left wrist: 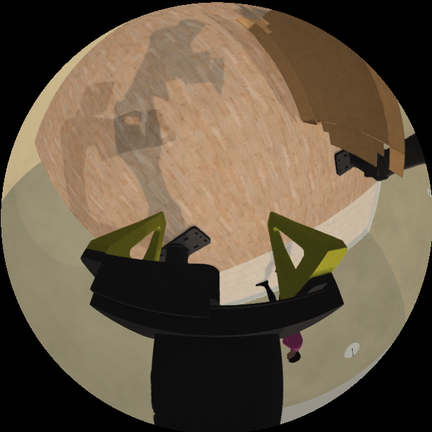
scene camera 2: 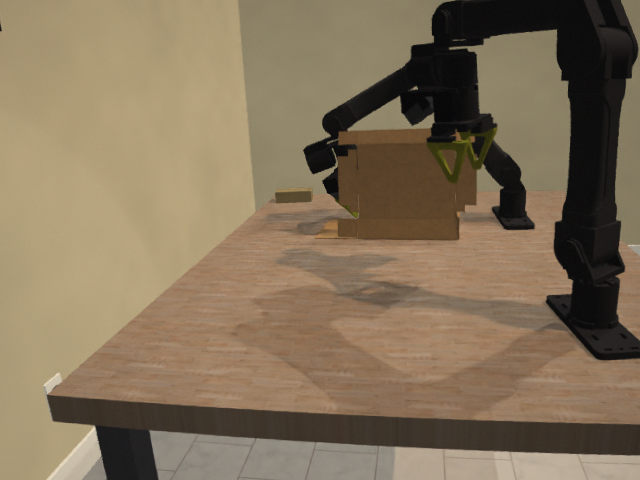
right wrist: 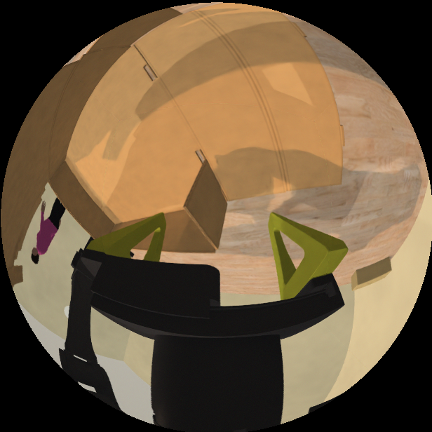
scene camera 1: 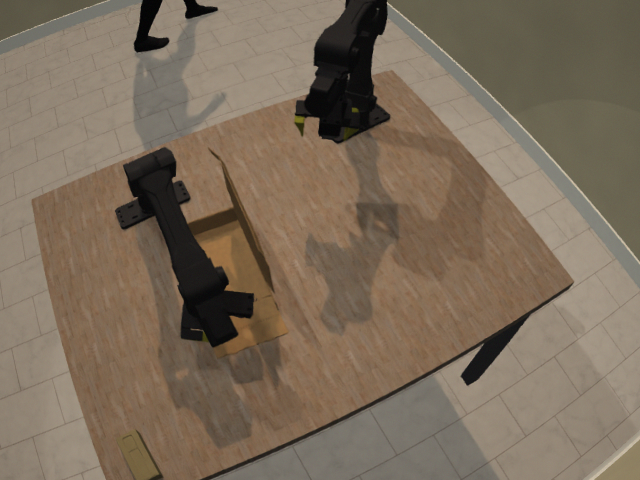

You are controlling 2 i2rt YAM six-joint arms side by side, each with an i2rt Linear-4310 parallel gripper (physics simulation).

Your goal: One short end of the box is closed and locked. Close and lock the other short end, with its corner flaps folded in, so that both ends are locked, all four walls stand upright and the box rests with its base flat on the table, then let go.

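Where they show: left gripper, fingertip midpoint: [scene camera 2: 465, 175]; left arm's base, origin of the base link: [scene camera 2: 591, 326]; right arm's base, origin of the base link: [scene camera 2: 511, 219].
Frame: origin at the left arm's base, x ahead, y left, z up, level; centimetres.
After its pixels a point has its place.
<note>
The cardboard box [scene camera 1: 238, 263] @[x 21.5, y -51.8, z 0.3 cm] [scene camera 2: 405, 227] @[x 21.7, y -47.9, z 2.9 cm] [right wrist: 165, 145] rests base down, its tall lid [scene camera 1: 245, 227] @[x 21.6, y -48.8, z 12.2 cm] [scene camera 2: 405, 180] @[x 21.5, y -48.6, z 13.5 cm] [left wrist: 325, 65] upright along one long wall. The far short wall [scene camera 1: 211, 221] @[x 9.4, y -51.9, z 3.2 cm] [right wrist: 85, 200] stands. The near short end is open; its panel [scene camera 1: 261, 328] @[x 38.5, y -56.4, z 0.2 cm] [right wrist: 310, 125] lies flat outward. One corner flap [right wrist: 206, 205] is angled partly inward; the other corner flap [scene camera 2: 347, 227] @[x 34.7, y -50.5, z 2.7 cm] sticks straight out. My right gripper [right wrist: 216, 217] is open and empty beside the angled flap, partly hidden in the scene views. My left gripper [scene camera 1: 325, 130] @[x 13.9, y -22.9, z 18.7 cm] [scene camera 2: 465, 174] @[x 13.9, y -22.9, z 18.7 cm] [left wrist: 216, 217] is open and empty, high and apart from the box.
A small yellowish block [scene camera 1: 139, 454] @[x 50.3, y -93.8, z 3.4 cm] [scene camera 2: 293, 195] @[x 50.5, y -92.1, z 2.2 cm] [right wrist: 372, 274] lies near the table's corner. My right arm [scene camera 1: 178, 237] @[x 30.1, y -65.6, z 32.4 cm] reaches over the box. The left arm's base [scene camera 1: 374, 117] @[x 1.2, y 5.3, z 1.0 cm] [scene camera 2: 594, 325] @[x 1.1, y 3.2, z 1.7 cm] is bolted to the table. A person stands beyond the table.
</note>
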